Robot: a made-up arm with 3 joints.
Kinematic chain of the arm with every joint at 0, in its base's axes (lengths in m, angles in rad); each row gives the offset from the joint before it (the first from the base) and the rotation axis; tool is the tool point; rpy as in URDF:
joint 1: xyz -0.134 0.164 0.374 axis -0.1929 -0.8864 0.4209
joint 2: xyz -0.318 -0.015 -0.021 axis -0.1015 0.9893 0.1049
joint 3: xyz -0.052 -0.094 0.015 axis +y
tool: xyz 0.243 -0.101 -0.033 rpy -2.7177 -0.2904 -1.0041
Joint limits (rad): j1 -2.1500..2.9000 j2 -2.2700..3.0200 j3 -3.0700..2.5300
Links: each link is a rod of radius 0.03 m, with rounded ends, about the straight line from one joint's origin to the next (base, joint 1, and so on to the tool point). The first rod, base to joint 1, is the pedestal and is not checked.
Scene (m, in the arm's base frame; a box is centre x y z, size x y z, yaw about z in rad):
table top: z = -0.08
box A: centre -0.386 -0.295 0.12 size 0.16 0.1 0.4 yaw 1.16
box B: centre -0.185 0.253 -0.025 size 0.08 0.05 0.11 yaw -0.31
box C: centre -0.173 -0.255 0 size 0.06 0.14 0.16 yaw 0.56
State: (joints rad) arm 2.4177 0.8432 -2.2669
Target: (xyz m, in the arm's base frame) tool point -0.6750 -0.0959 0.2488
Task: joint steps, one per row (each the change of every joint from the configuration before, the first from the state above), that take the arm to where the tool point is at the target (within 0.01 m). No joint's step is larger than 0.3 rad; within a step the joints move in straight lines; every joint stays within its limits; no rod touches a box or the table.
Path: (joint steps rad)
1: -0.2954 -0.1167 0.2196
2: -0.2954 -0.1167 0.2195
3: -0.2954 -0.1167 0.2196
4: -0.2953 -0.1167 0.2195
5: -0.2289 -0.0799 -0.2952
6: -0.2288 -0.0799 -0.2953
7: -0.2288 -0.0799 -0.2953
8: -0.2288 -0.0800 -0.2952
9: -0.0187 -0.2498 0.1740
10: -0.0186 -0.2499 0.1740
11: -0.0187 -0.2498 0.1740
12: -0.0186 -0.2499 0.1741
13: -0.0187 -0.2498 0.1740
14: -0.0186 -0.2499 0.1740

